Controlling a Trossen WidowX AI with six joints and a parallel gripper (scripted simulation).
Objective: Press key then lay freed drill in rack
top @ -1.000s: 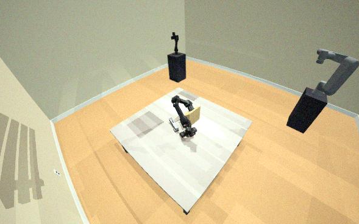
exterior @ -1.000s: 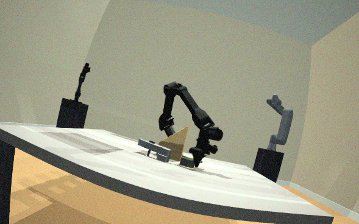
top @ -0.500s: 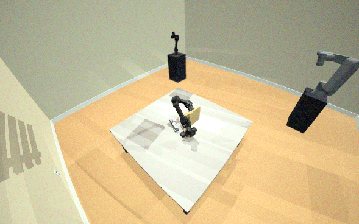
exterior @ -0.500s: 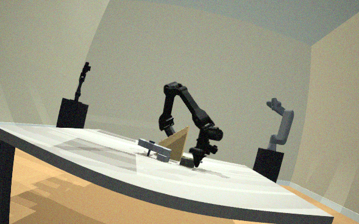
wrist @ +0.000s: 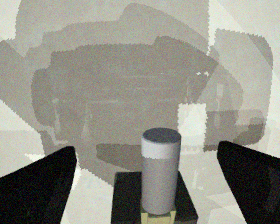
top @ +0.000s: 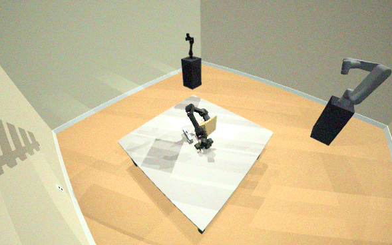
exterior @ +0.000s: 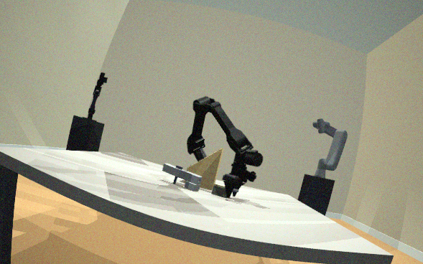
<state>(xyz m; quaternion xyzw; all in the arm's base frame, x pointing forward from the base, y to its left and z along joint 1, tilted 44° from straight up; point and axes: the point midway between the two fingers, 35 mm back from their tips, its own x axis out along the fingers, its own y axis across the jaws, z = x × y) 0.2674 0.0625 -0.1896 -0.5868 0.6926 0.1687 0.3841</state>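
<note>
Right now my gripper tip is 10 mm past the drill, 40 mm to the left of it and 30 mm below it. From my gripper tip the other things lie so: dark block: 20 mm behind, 50 mm to the right, 10 mm above; then dark key: 10 mm behind, 250 mm to the right, 40 mm above; then grey fixture block: 230 mm to the right, 40 mm above.
</note>
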